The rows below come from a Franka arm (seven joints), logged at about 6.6 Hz.
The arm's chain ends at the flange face. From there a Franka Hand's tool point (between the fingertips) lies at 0.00 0.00 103.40 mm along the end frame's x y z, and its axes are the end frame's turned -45 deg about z.
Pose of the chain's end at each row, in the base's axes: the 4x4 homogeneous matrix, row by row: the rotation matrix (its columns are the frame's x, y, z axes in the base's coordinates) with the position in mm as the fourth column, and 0 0 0 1 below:
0.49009 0.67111 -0.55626 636.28; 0.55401 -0.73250 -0.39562 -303.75; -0.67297 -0.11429 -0.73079 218.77; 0 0 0 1
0.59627 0.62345 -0.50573 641.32; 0.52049 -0.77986 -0.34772 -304.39; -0.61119 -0.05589 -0.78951 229.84; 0 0 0 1
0.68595 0.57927 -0.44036 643.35; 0.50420 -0.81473 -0.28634 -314.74; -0.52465 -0.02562 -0.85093 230.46; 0 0 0 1
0.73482 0.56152 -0.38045 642.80; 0.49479 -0.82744 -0.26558 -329.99; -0.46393 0.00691 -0.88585 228.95; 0 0 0 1
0.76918 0.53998 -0.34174 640.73; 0.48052 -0.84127 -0.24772 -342.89; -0.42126 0.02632 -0.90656 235.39; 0 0 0 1
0.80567 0.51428 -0.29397 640.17; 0.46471 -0.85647 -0.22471 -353.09; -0.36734 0.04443 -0.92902 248.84; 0 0 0 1
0.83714 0.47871 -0.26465 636.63; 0.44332 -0.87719 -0.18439 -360.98; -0.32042 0.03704 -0.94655 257.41; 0 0 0 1
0.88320 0.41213 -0.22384 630.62; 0.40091 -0.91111 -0.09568 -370.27; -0.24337 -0.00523 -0.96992 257.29; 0 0 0 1
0.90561 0.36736 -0.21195 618.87; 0.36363 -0.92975 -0.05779 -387.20; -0.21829 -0.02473 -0.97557 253.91; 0 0 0 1
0.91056 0.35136 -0.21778 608.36; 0.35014 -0.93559 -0.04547 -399.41; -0.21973 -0.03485 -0.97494 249.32; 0 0 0 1
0.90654 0.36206 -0.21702 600.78; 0.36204 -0.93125 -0.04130 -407.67; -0.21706 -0.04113 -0.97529 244.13; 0 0 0 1
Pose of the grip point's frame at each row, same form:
-0.12800 0.82109 -0.55626 578.76; 0.90970 -0.12621 -0.39562 -344.66; -0.39505 -0.55668 -0.73079 143.21; 0 0 0 1
-0.01922 0.86247 -0.50573 589.03; 0.91949 -0.18340 -0.34772 -340.34; -0.39266 -0.47170 -0.78951 148.20; 0 0 0 1
0.07543 0.89465 -0.44036 597.82; 0.93262 -0.21958 -0.28634 -344.35; -0.35287 -0.38910 -0.85093 142.47; 0 0 0 1
0.12254 0.91665 -0.38045 603.46; 0.93496 -0.23522 -0.26558 -357.45; -0.33293 -0.32316 -0.88585 137.35; 0 0 0 1
0.16207 0.92572 -0.34174 605.39; 0.93465 -0.25509 -0.24772 -368.50; -0.31649 -0.27926 -0.90656 141.65; 0 0 0 1
0.20604 0.93335 -0.29397 609.77; 0.93422 -0.27702 -0.22471 -376.33; -0.29117 -0.22833 -0.92902 152.78; 0 0 0 1
0.25345 0.93045 -0.26465 609.27; 0.93374 -0.30679 -0.18439 -380.05; -0.25276 -0.20038 -0.94655 159.54; 0 0 0 1
0.33310 0.91594 -0.22384 607.47; 0.92774 -0.36077 -0.09568 -380.16; -0.16839 -0.17579 -0.96992 157.00; 0 0 0 1
0.38060 0.90013 -0.21195 596.95; 0.91456 -0.40031 -0.05779 -393.18; -0.13687 -0.17184 -0.97557 153.04; 0 0 0 1
0.39541 0.89231 -0.21778 585.84; 0.90915 -0.41398 -0.04547 -404.11; -0.13073 -0.18002 -0.97494 148.51; 0 0 0 1
0.38501 0.89704 -0.21702 578.34; 0.91449 -0.40249 -0.04130 -411.94; -0.12440 -0.18257 -0.97529 143.29; 0 0 0 1

